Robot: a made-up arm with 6 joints. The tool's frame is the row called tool. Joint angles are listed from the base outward.
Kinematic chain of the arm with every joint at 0, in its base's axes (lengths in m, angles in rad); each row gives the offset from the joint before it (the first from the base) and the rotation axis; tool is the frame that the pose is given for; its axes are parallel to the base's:
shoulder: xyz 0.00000 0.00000 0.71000 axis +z
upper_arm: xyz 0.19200 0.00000 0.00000 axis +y
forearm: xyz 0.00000 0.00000 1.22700 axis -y
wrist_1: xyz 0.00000 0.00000 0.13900 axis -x
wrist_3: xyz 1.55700 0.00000 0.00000 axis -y
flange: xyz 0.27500 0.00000 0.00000 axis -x
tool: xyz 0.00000 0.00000 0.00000
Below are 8 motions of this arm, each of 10 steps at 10 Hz.
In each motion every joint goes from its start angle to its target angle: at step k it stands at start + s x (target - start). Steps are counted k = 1, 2, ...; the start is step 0. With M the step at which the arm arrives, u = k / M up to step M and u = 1 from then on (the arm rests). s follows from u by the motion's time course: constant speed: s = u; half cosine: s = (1 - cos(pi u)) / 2; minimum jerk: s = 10 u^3 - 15 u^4 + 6 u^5.
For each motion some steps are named. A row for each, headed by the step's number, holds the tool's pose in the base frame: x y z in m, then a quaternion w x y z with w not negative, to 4 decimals.
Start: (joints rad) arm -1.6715 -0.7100 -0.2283 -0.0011 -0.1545 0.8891
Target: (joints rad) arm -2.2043 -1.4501 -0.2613 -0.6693 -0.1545 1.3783
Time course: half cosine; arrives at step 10
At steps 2, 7, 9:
2: -0.1238 -0.8286 2.6189 0.5194 -0.4068 0.1975 -0.7251
7: 0.0972 0.1254 2.6727 0.3032 -0.5374 0.0884 -0.7820
9: 0.2589 0.3181 2.6056 0.2438 -0.5781 0.0695 -0.7756

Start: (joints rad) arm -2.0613 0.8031 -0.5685 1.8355 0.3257 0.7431
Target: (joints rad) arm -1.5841 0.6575 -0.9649 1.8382 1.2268 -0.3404
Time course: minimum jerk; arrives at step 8
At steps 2, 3, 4, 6, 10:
2: -0.5349 -1.3859 -0.1869 0.7694 -0.2725 0.5741 0.0636
3: -0.3471 -1.3342 -0.1631 0.8375 -0.2223 0.4976 0.0401
4: -0.1260 -1.2355 -0.1179 0.9096 -0.1277 0.3941 0.0325
6: 0.1780 -0.9998 -0.0050 0.9663 0.1009 0.2240 0.0773
10: 0.2373 -0.9305 0.0300 0.9629 0.1690 0.1856 0.0992

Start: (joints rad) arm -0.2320 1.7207 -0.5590 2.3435 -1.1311 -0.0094
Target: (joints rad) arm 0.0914 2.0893 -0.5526 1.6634 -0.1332 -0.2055
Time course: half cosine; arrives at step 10
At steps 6, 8, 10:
6: -0.0319 -0.1191 -0.9572 0.0785 -0.4155 0.6313 0.6501
8: -0.2122 -0.0745 -0.9175 0.1053 -0.2938 0.6962 0.6465
10: -0.2754 -0.0618 -0.8997 0.1167 -0.2494 0.7203 0.6367

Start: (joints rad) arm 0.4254 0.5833 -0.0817 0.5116 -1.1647 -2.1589
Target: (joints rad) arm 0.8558 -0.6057 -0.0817 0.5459 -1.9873 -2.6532
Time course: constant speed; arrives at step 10
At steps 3, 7, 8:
3: 1.7406 0.9188 1.3281 0.6371 0.4213 0.2998 -0.5715
7: 1.1343 0.8233 2.0579 0.5896 0.5568 0.2210 -0.5418
8: 0.9596 0.7396 2.1892 0.5684 0.5901 0.2091 -0.5338

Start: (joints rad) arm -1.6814 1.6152 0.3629 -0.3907 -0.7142 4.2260
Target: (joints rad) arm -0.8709 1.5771 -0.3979 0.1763 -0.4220 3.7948
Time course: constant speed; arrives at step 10
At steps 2, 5, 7, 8, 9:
2: 0.1335 -1.6988 -1.0872 0.4327 -0.6203 0.0905 0.6479
5: 0.4025 -1.2718 -1.1079 0.3633 -0.5592 -0.0192 0.7449
7: 0.4794 -0.9775 -1.0782 0.3035 -0.5148 -0.0885 0.7969
8: 0.4891 -0.8357 -1.0507 0.2710 -0.4915 -0.1220 0.8186
9: 0.4813 -0.7005 -1.0149 0.2373 -0.4677 -0.1547 0.8373

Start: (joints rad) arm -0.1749 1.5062 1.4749 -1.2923 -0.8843 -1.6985
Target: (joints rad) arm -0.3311 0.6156 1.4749 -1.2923 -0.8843 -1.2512
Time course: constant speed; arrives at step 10
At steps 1, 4, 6, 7, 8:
1: 3.1104 -0.3916 1.0781 0.0950 0.9371 0.3306 -0.0602
4: 2.8930 -0.4895 1.8403 0.2250 0.9283 0.2876 0.0702
6: 2.6414 -0.5150 2.3070 0.3114 0.9049 0.2477 0.1512
7: 2.4873 -0.5136 2.5222 0.3538 0.8879 0.2247 0.1894
8: 2.3161 -0.5020 2.7231 0.3954 0.8676 0.1999 0.2259

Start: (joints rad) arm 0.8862 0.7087 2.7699 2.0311 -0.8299 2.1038
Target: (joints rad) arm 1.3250 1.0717 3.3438 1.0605 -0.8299 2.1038
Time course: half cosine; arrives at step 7
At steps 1, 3, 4, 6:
1: 0.1325 -0.1324 3.0498 0.4222 -0.6393 0.3151 -0.5602
3: 0.1952 -0.0656 2.9004 0.5476 -0.6464 0.1225 -0.5171
4: 0.2135 -0.0144 2.7969 0.6162 -0.6258 -0.0064 -0.4782
6: 0.2045 0.0589 2.6287 0.6960 -0.5574 -0.1986 -0.4067

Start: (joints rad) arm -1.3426 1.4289 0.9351 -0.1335 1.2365 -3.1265
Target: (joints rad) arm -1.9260 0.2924 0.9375 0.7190 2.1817 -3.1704
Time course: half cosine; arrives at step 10
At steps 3, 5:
3: 0.3326 -2.9619 1.1494 0.3817 0.6293 -0.5458 0.4006
5: -0.0870 -2.6067 2.0234 0.6283 0.5045 -0.3784 0.4556

